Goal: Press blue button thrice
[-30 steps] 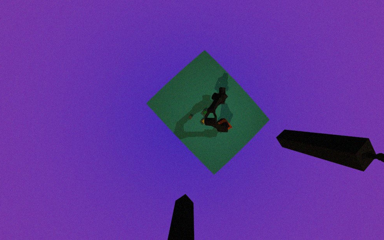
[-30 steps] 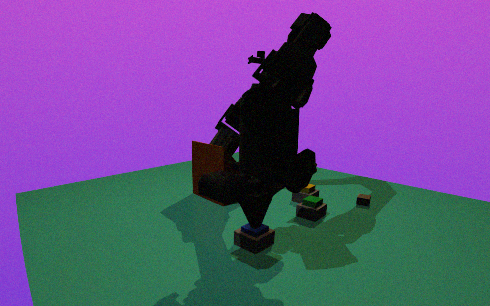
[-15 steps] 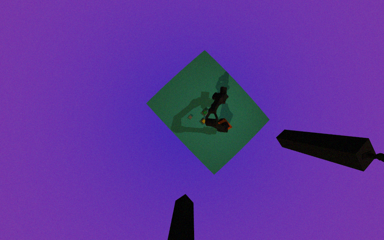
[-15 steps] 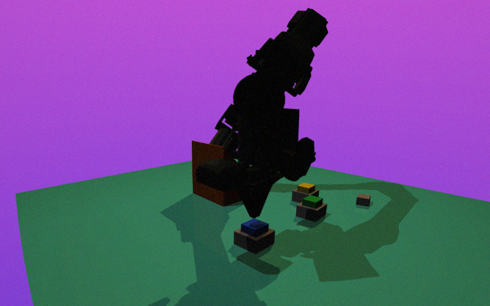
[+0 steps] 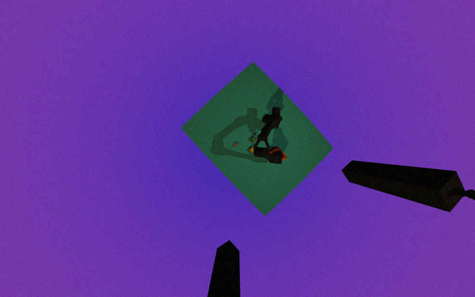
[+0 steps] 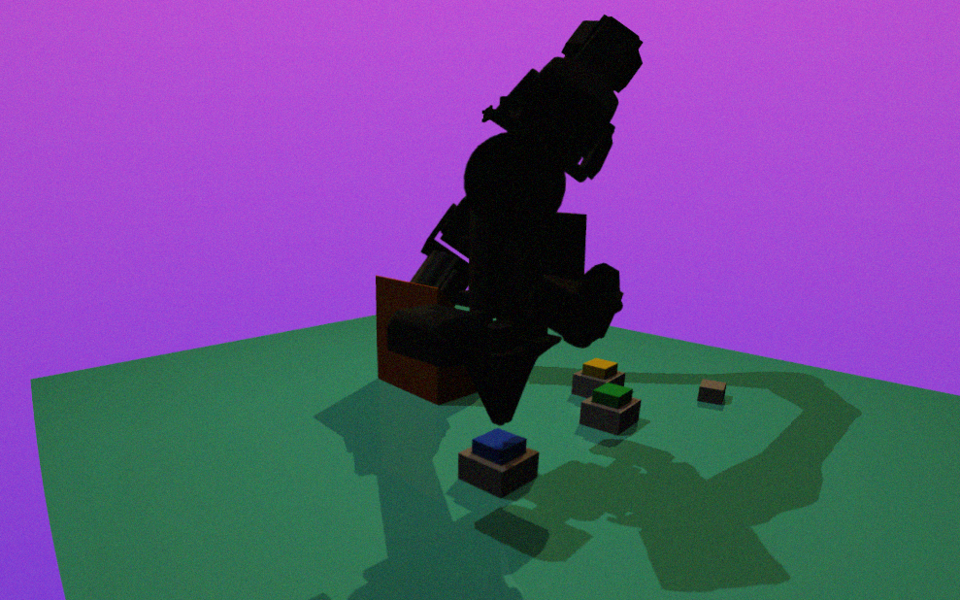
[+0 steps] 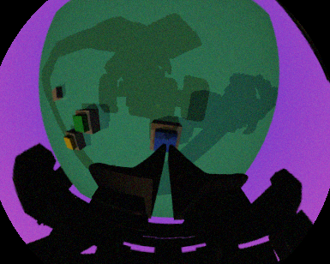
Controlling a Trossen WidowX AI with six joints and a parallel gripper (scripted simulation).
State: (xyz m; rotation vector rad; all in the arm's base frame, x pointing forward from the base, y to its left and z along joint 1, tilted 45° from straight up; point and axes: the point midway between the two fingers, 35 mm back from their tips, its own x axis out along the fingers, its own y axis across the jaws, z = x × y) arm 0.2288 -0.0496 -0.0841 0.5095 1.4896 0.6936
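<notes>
My gripper tip is now 2 cm above the blue button. Also, from my gripper tip: block: 5 cm ahead, 32 cm to the left, 5 cm below; then green button: 1 cm behind, 17 cm to the left, 2 cm below; then yellow button: 7 cm behind, 24 cm to the left, 2 cm below.
</notes>
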